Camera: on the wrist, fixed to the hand. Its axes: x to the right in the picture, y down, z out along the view.
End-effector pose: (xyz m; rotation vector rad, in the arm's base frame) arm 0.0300 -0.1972 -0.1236 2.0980 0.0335 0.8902
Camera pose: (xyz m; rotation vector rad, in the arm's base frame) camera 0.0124 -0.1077 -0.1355 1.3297 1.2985 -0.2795
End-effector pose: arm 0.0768 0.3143 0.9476 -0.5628 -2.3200 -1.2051
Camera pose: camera 0.0504 0.2262 0.9469 -1.1495 1.9854 1.3713
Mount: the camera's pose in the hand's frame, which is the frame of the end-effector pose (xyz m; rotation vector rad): 0.0084 -0.0618 -0.0676 -0.1233 -0.1741 -1.6070
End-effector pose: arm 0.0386 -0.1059 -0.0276 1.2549 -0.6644 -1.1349
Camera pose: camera 0.0837 -0.0827 -0.1043 1.5283 0.5147 -2.5140
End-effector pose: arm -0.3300 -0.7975 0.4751 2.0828 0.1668 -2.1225
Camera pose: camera -0.2758 -0.7242 0.4631 -0.9573 -1.4393 1.5078
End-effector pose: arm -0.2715 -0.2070 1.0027 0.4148 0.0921 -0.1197
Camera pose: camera -0.2759 -0.2364 0.9157 0.1151 0.2427 -1.7197
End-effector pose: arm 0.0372 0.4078 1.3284 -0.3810 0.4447 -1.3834
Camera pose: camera -0.0488 0.3903 1.3010 -1.0714 -0.0223 -2.8286
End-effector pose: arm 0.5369 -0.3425 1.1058 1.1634 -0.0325 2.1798
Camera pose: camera 0.5187 -0.2684 1.0544 0.7629 0.5043 0.6373
